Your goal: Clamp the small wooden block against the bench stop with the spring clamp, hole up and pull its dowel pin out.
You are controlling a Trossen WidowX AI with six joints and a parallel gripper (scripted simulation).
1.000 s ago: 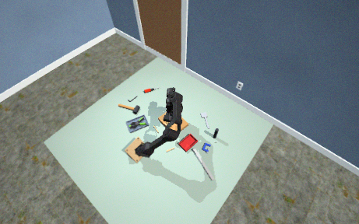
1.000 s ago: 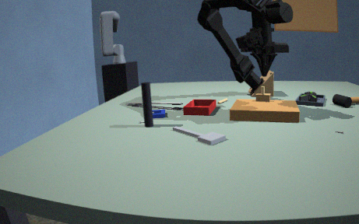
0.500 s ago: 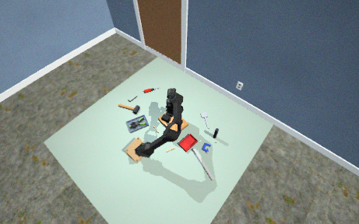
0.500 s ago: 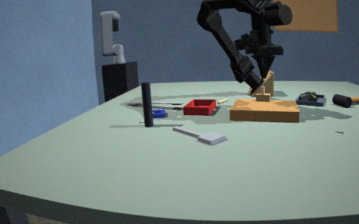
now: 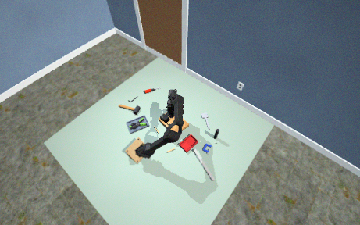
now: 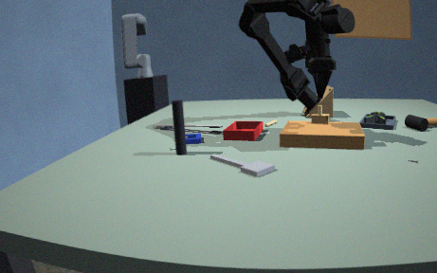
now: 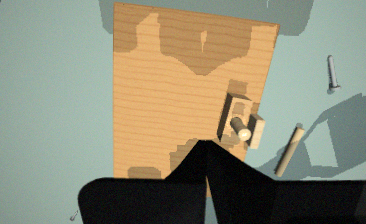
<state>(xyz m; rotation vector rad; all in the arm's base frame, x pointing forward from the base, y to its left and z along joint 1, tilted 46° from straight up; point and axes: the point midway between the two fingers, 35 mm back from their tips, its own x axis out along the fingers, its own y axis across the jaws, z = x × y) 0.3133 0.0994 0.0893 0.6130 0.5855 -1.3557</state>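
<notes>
Now: hand 30 mm past the dowel pin and 80 mm above it. The rest, counted from my hand: wooden board 20 mm ahead, 10 mm to the left, 120 mm below; then screw 150 mm behind, 40 mm to the right, 130 mm below; then small wooden block 30 mm behind, 100 mm below.
</notes>
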